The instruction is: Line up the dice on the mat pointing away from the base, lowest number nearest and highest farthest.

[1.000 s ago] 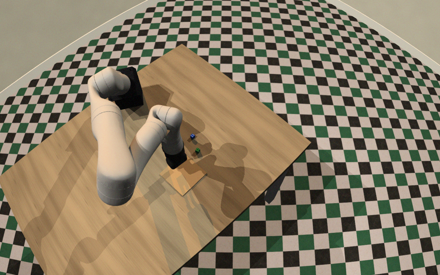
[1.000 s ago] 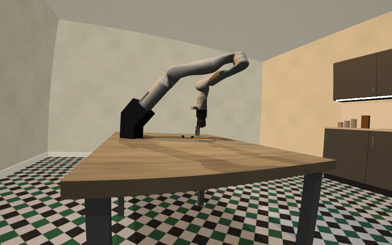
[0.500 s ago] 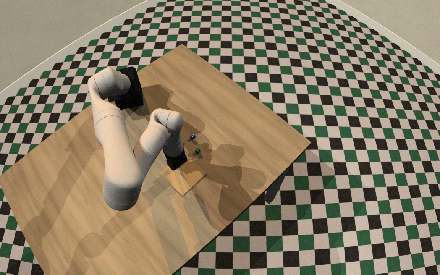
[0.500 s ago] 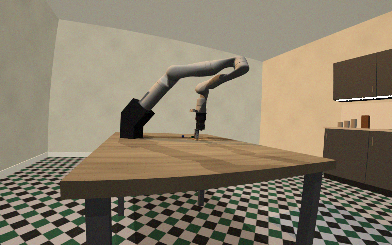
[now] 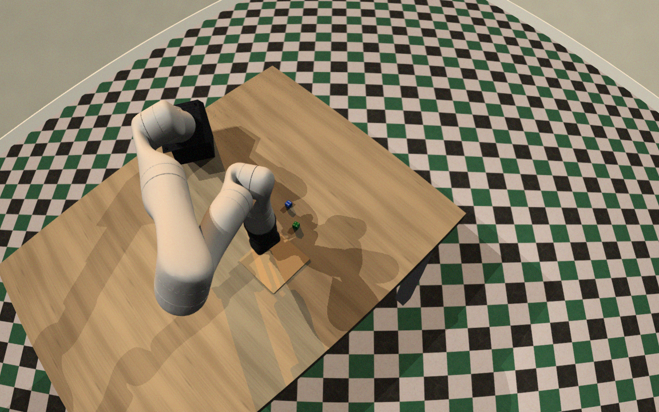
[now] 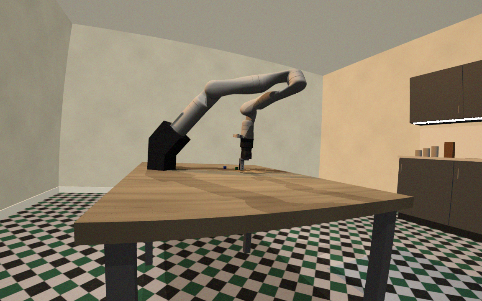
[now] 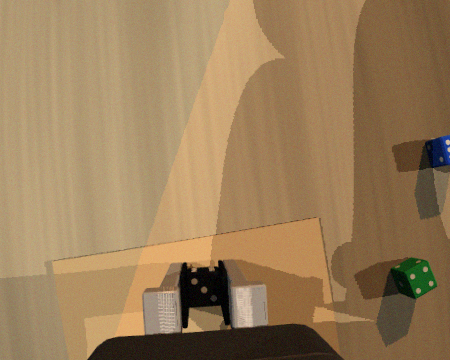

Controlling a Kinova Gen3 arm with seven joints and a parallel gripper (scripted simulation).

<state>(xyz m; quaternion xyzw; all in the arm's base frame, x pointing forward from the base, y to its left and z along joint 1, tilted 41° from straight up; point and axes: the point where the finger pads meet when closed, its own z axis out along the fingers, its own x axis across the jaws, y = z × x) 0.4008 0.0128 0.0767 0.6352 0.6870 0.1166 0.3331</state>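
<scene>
Now: hand 1 cm above the black die. The rest, counted from my hand: green die: 1 cm ahead, 11 cm to the left, 2 cm below; blue die: 6 cm behind, 14 cm to the left, 2 cm below; orange mat: 5 cm ahead, 3 cm below.
</scene>
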